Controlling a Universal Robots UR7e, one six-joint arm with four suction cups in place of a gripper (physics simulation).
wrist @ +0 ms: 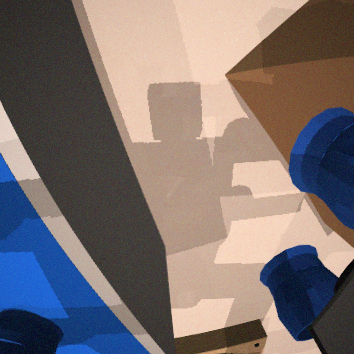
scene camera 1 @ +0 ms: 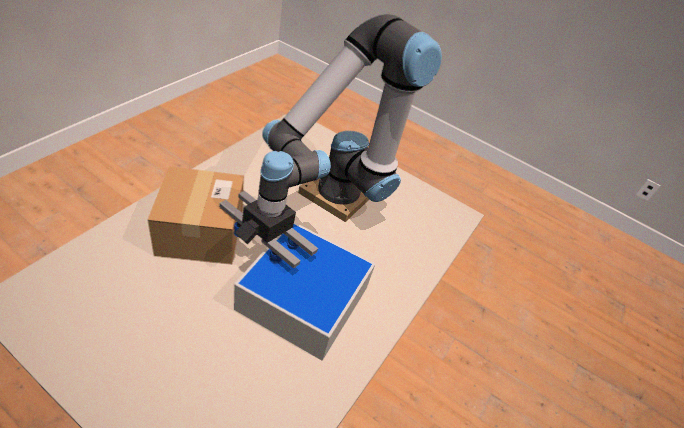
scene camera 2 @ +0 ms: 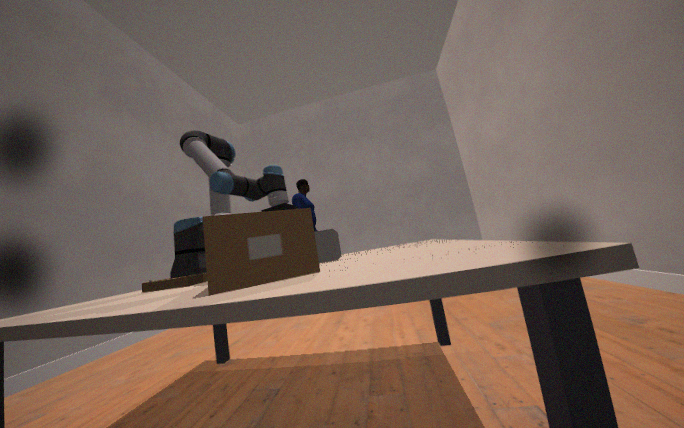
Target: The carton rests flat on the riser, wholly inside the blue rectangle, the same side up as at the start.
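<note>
There's a brown carton [scene camera 2: 243,250] here, and you'd also see a grey riser [scene camera 2: 327,241]. The wrist view has the carton [wrist: 290,76] too, and scene camera 1 shows the carton [scene camera 1: 186,222] as well. Stuck to that carton is my suction head [wrist: 300,284].
</note>
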